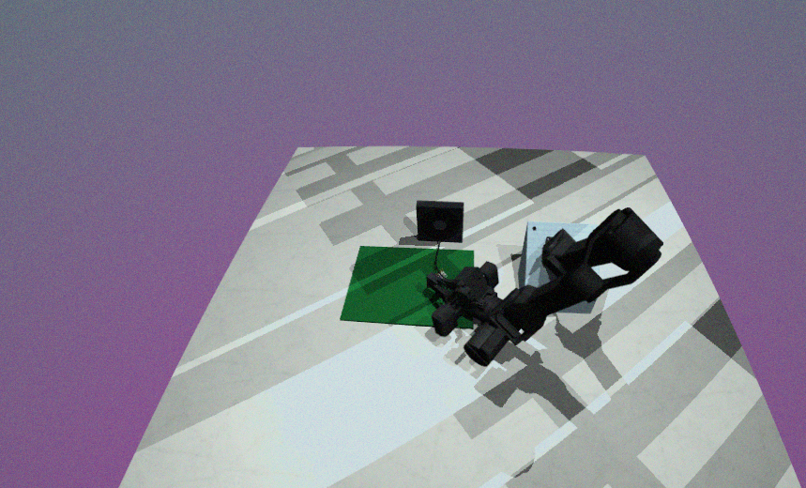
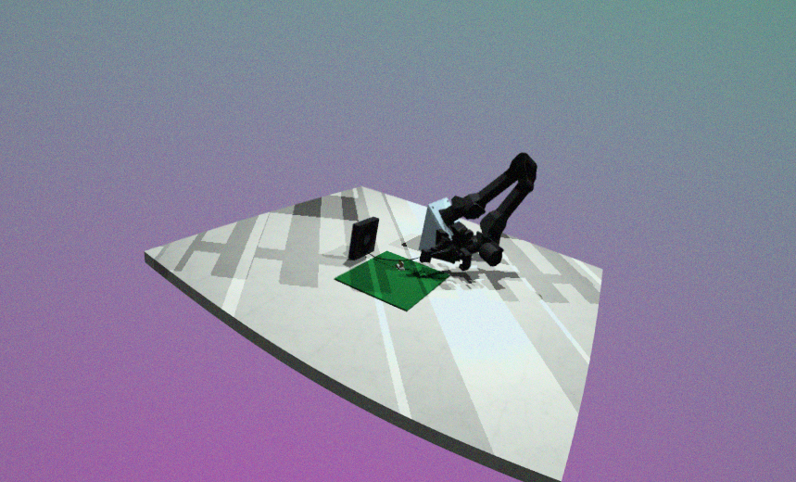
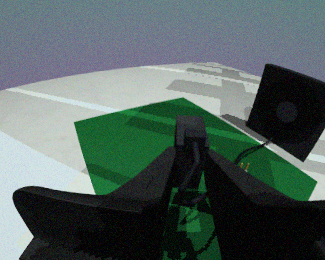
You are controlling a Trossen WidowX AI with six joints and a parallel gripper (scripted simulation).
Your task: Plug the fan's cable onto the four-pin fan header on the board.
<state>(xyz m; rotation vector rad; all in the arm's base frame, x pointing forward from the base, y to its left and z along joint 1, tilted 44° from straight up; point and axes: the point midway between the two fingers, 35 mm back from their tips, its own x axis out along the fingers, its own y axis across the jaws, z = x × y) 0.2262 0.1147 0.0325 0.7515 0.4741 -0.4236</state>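
My gripper tip is now 1 cm short of the pale header, 9 cm to the left of it and 8 cm above it. The rest, counted from my gripper tip: green board (8 cm ahead, 6 cm to the right, 10 cm below); black square fan (3 cm ahead, 22 cm to the right, 2 cm below); black plug (1 cm ahead, 1 cm below).
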